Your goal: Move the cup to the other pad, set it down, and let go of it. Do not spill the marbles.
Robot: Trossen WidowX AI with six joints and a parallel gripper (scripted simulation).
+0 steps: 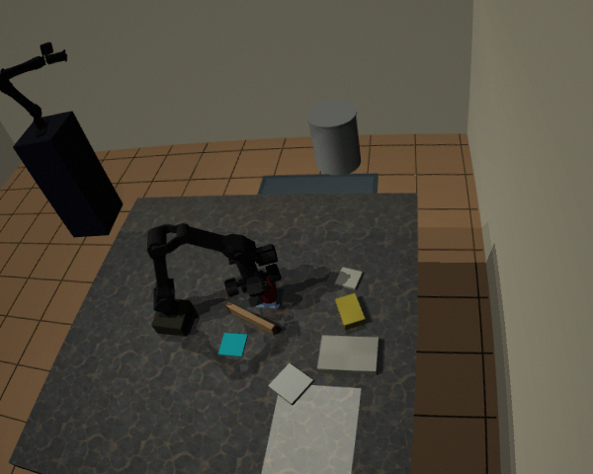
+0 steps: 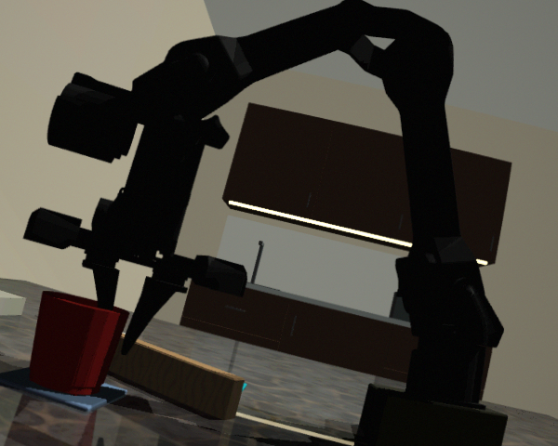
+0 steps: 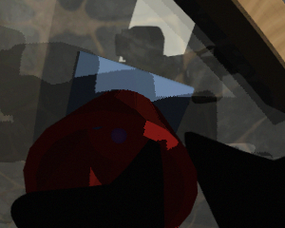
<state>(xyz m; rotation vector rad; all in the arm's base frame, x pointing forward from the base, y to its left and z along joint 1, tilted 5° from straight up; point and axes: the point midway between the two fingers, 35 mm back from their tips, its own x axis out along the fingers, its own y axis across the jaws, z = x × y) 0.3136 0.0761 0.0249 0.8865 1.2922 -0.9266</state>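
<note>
My gripper tip is now 180 mm to the left of the teal pad, 70 mm past it and 50 mm above it. The rest, counted from my gripper tip: wooden bar 80 mm to the right, 30 mm below, 20 mm behind; yellow block 320 mm ahead, 60 mm to the right, 20 mm below; red cup 30 mm ahead, 10 mm to the left.
</note>
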